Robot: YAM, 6 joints.
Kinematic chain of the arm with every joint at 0, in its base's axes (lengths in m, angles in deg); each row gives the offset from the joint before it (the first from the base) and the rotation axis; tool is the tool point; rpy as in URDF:
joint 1: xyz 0 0 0.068 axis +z
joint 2: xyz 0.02 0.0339 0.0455 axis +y
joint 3: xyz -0.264 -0.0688 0 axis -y
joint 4: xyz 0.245 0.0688 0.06 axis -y
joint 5: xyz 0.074 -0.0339 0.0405 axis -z
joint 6: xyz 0.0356 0 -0.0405 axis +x
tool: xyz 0 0 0 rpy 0 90 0
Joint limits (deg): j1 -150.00..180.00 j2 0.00..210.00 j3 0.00..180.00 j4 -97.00..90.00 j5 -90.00..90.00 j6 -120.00..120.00
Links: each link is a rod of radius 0.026 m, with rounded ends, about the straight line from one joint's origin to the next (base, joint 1, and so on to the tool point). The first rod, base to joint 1, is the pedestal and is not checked.
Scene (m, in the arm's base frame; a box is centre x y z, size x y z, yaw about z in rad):
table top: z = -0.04
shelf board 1: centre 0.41 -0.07 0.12 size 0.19 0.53 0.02 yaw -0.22
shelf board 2: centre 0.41 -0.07 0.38 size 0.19 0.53 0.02 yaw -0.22
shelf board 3: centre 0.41 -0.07 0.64 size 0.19 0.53 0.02 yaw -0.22
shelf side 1: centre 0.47 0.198 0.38 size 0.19 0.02 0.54 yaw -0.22
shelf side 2: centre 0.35 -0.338 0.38 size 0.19 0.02 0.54 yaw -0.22
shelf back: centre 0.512 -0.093 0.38 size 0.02 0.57 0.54 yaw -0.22
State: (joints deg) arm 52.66 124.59 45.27 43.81 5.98 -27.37
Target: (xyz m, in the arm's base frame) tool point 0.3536 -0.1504 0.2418
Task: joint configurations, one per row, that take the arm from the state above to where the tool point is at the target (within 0.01 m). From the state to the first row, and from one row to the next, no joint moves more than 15 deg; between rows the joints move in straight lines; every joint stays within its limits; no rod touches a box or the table.
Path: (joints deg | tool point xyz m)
1: 41.14 111.87 41.22 39.15 5.27 -23.87 | 0.2653 0.2274 0.0900
2: 29.62 99.15 37.17 34.49 4.56 -20.36 | 0.2858 0.1592 0.1355
3: 18.10 86.44 33.12 29.83 3.85 -16.86 | 0.2845 0.0905 0.1727
4: 6.57 73.72 29.06 25.16 3.15 -13.36 | 0.2642 0.0285 0.2008
5: -7.63 86.64 40.98 37.24 8.13 -20.36 | 0.3232 -0.0484 0.2278
6: -21.84 99.56 52.89 49.32 13.12 -27.37 | 0.3536 -0.1504 0.2418

